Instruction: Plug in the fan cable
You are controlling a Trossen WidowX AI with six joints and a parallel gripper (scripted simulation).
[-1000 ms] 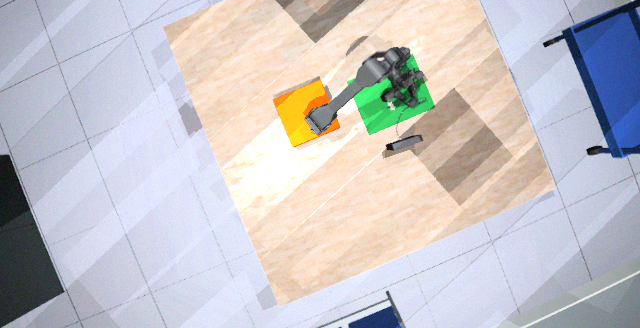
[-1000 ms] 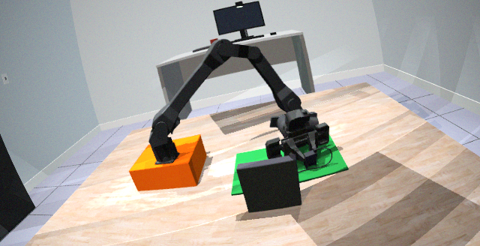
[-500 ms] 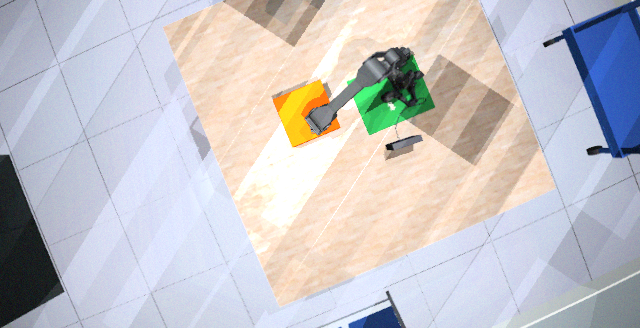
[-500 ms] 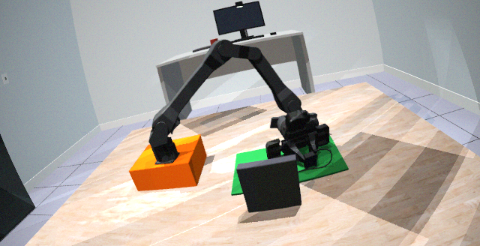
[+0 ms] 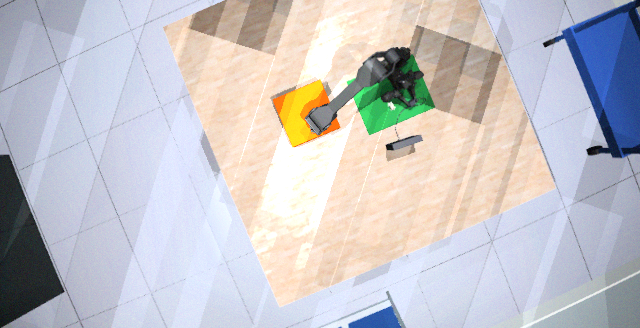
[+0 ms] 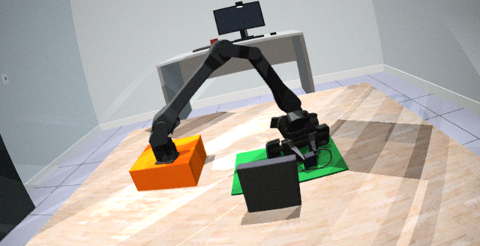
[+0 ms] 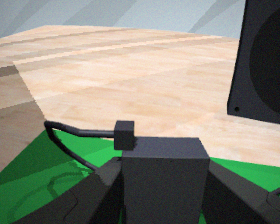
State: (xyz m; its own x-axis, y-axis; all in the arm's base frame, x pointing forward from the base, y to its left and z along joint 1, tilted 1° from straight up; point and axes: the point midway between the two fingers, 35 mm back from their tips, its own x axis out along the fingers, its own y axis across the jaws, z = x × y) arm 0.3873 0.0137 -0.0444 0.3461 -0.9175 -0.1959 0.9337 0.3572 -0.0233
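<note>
Now: the black plug 1 cm to the left of my gripper tip and 1 cm below it. Also, from my gripper tip: dark square fan (9 cm behind, 13 cm to the right, 3 cm above); then green board (7 cm behind, 6 cm to the left, 5 cm below).
</note>
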